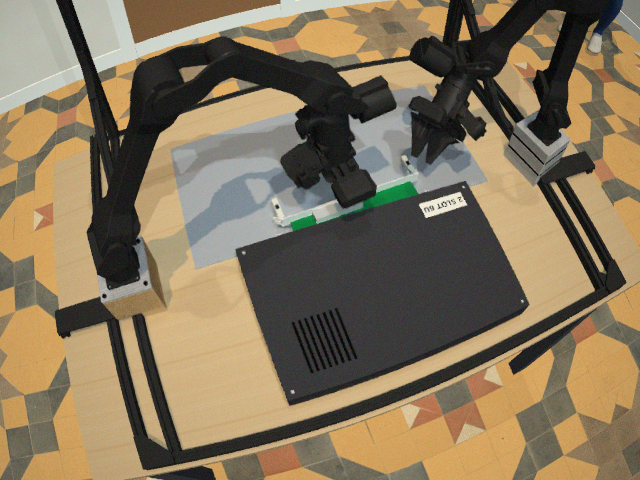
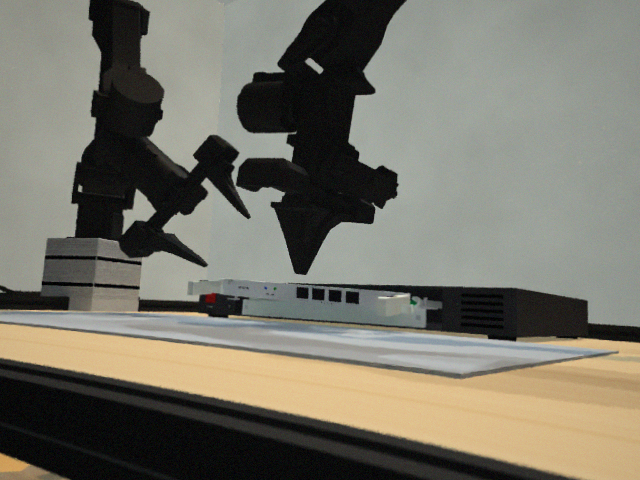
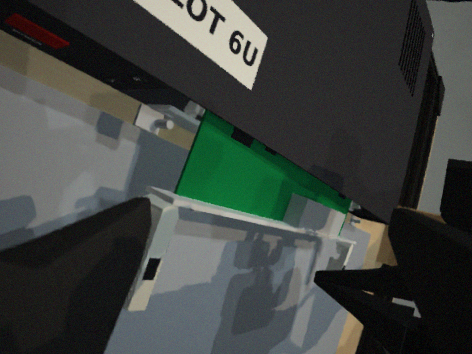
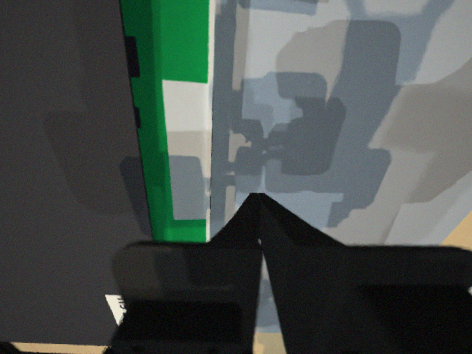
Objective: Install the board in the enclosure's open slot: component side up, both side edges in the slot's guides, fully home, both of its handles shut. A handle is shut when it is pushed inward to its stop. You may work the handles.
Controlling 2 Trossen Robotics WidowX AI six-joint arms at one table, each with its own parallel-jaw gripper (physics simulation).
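Frame: origin at the left arm's base, x up, y left, z back, level; metres.
Where they show: left gripper, between the fingertips: (image 1: 421,160) (image 2: 227,242) (image 3: 272,216); right gripper, between the fingertips: (image 1: 336,181) (image 2: 300,274) (image 3: 316,275) (image 4: 256,199); left arm's base, origin of its link: (image 1: 544,131) (image 2: 97,242); right arm's base, origin of its link: (image 1: 121,268).
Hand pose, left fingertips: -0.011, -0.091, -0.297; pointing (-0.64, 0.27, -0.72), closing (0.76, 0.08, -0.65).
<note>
Each offset is from my left fingertips to the top centre of the thing, as dx, dy, dz. "spot": to the spot under its first point. Level surfaces: height alone.
The board (image 1: 390,195) (image 3: 225,175) (image 4: 185,40) is green side up and partly inside the dark enclosure {-0.048, +0.125, -0.170} (image 1: 382,289) (image 2: 547,310) (image 3: 325,75) (image 4: 60,150). A green strip shows between its pale front panel {-0.057, -0.047, -0.166} (image 2: 330,297) and the enclosure; its guides are hidden. Its two handles, one {-0.060, -0.091, -0.246} (image 1: 278,207) (image 2: 393,303) (image 3: 342,255) and the other {-0.049, -0.029, +0.010} (image 1: 408,166) (image 2: 206,286) (image 3: 152,265), stick outward. My right gripper (image 2: 301,272) (image 4: 256,199) is shut and empty, tips above the panel's middle and apart from it. My left gripper (image 1: 422,159) (image 2: 227,241) (image 3: 272,216) is open and empty, above and near the second handle.
A grey-blue mat {dx -0.096} (image 1: 191,222) (image 2: 491,361) lies in front of the enclosure. A second pale panel {spot: -0.081, -0.005, -0.146} (image 2: 330,311) fills the lower slot beneath the board's panel. A red switch {spot: -0.072, +0.052, +0.053} (image 2: 210,298) (image 3: 37,31) sits on the enclosure's front. Both arms reach over the mat, close to each other.
</note>
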